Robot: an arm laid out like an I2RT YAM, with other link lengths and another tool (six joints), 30 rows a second.
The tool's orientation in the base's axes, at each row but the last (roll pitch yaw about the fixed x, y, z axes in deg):
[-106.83 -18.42 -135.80]
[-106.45 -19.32 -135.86]
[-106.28 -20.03 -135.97]
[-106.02 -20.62 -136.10]
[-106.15 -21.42 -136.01]
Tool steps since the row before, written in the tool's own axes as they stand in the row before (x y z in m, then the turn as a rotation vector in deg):
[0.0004 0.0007 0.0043 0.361 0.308 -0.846]
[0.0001 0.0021 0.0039 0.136 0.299 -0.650]
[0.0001 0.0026 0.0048 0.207 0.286 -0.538]
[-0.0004 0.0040 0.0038 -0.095 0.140 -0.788]
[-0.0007 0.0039 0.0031 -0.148 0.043 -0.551]
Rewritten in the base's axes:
[0.0020 -0.0035 -0.0017 -0.884 0.395 0.067]
[0.0014 -0.0030 -0.0029 -0.610 0.395 -0.052]
[0.0017 -0.0038 -0.0036 -0.585 0.264 -0.045]
[0.0008 -0.0028 -0.0047 -0.467 0.655 0.044]
[0.0006 -0.0021 -0.0045 -0.247 0.513 0.050]

